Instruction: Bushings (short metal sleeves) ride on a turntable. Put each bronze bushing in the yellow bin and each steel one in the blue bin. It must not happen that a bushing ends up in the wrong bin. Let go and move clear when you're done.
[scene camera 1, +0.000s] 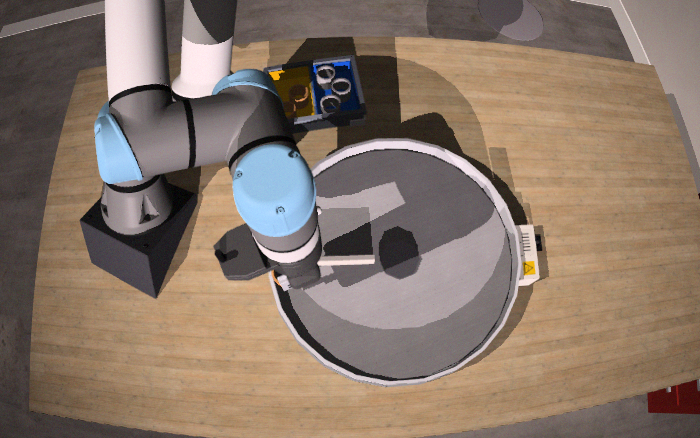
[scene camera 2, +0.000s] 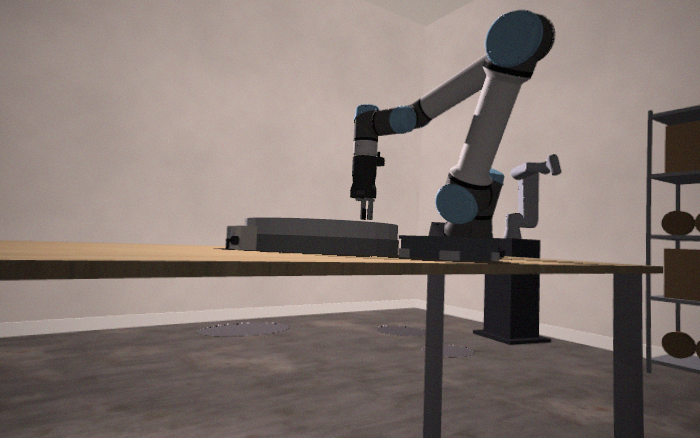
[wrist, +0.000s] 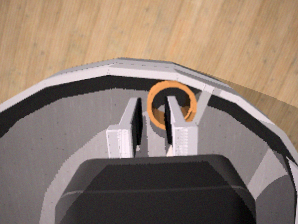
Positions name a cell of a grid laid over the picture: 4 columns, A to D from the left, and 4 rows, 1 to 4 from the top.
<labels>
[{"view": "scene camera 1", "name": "my gripper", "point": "B3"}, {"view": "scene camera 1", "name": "turntable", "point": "C3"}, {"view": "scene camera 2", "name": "my gripper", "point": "C3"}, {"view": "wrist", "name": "my gripper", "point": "C2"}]
</labels>
